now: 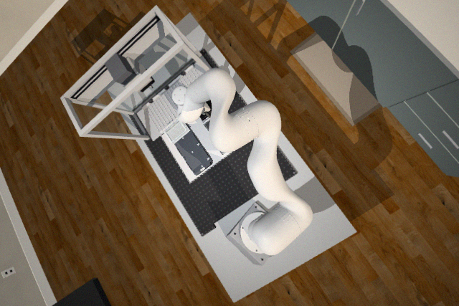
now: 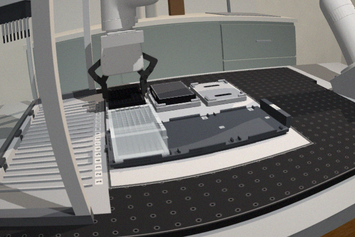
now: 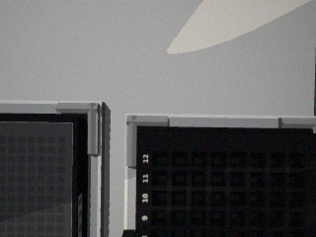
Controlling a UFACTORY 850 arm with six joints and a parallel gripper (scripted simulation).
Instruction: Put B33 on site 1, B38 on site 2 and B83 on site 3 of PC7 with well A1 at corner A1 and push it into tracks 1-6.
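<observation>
The black welled plate is 1 cm below my hand. The rest, counted from my hand: perforated dark deck: 12 cm behind, 14 cm to the left, 3 cm below; then grey nest S1: 22 cm behind, 2 cm to the left, 2 cm below; then clear deep-well block B83: 22 cm to the left.
</observation>
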